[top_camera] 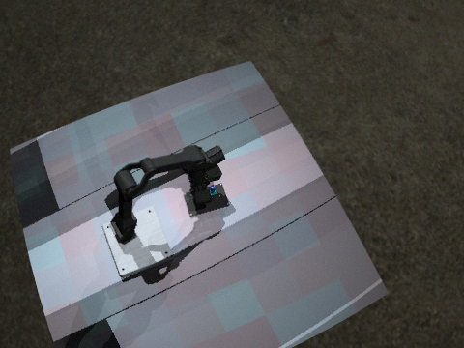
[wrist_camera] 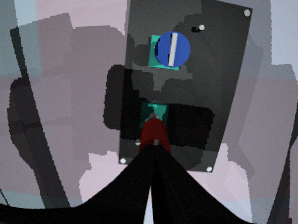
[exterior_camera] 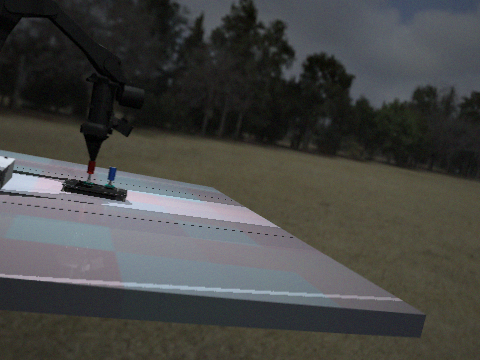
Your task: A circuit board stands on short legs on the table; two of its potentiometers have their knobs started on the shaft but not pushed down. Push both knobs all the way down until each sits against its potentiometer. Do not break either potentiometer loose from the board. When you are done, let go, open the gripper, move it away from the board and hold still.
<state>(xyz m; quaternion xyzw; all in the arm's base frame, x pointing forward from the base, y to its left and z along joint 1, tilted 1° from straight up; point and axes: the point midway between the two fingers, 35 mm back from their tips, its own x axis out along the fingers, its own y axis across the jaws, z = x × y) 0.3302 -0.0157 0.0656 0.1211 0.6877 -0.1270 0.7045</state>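
My gripper tip is 10 mm above the red knob. The rest, counted from my gripper tip: blue knob 50 mm ahead, 20 mm to the right, 20 mm below.
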